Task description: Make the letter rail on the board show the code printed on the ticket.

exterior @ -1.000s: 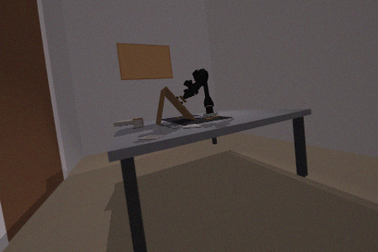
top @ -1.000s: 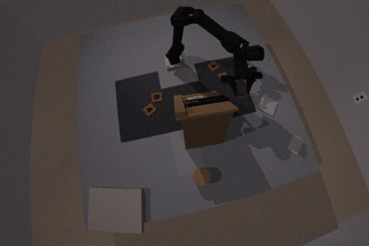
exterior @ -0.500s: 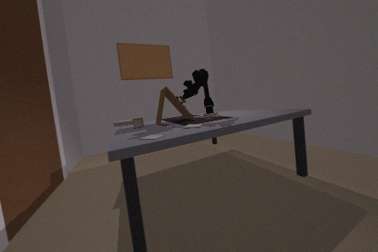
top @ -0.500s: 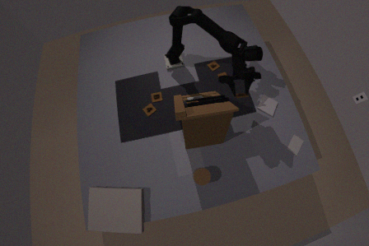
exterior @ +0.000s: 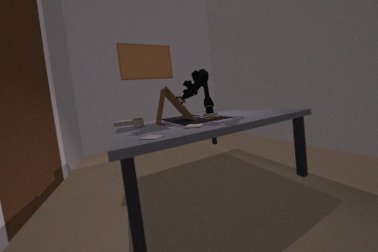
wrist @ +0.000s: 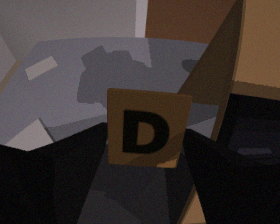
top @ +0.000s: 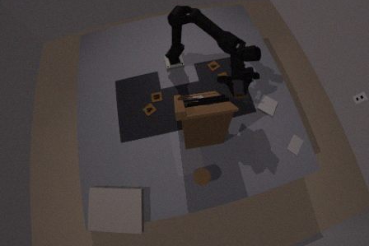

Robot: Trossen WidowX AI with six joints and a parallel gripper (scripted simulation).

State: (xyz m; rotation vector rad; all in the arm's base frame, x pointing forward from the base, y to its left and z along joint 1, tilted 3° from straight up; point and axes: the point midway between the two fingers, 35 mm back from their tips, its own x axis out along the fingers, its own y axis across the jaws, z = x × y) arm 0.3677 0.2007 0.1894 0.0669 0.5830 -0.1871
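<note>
Now: gripper tip 18 cm to the left of the white ticket, 9 cm past it and 9 cm above it. Round my gripper tip: white box (74 cm to the right, 30 cm ahead, 16 cm below); then letter tile (right at my gripper tip); then dark mat (22 cm to the right, 20 cm behind, 18 cm below).
</note>
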